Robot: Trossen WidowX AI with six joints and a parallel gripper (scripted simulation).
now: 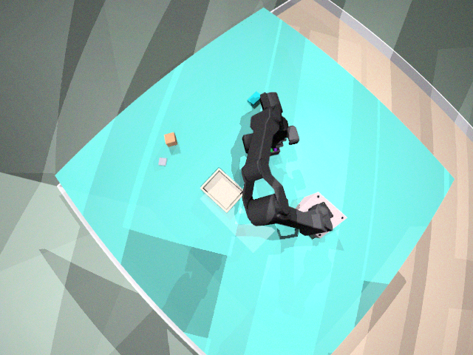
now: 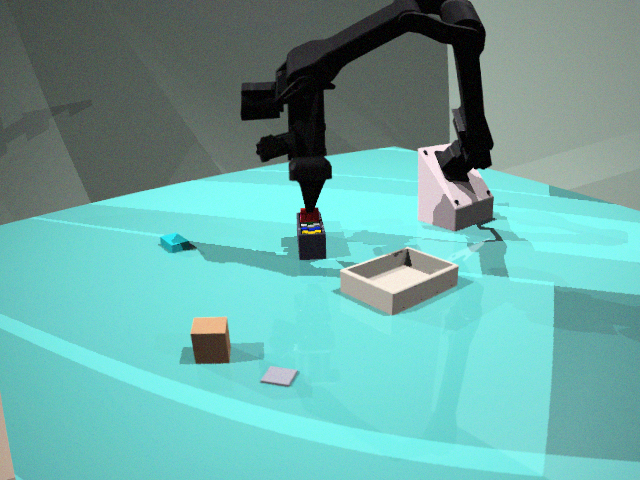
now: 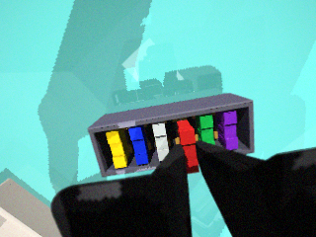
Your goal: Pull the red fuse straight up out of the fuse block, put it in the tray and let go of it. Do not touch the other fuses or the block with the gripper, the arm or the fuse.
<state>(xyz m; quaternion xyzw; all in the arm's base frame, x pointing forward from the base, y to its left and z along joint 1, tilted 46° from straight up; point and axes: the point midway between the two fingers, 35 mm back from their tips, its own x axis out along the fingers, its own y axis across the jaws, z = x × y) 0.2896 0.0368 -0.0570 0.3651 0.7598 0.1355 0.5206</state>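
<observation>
Now: the white fuse 30 mm below my gripper tip, 20 mm to the left of it and 10 mm ahead of it. The rest, counted from my gripper tip: red fuse: 10 mm below; then green fuse: 30 mm below, 20 mm to the right, 10 mm behind; then blue fuse: 30 mm to the left, 30 mm below, 10 mm ahead.
</observation>
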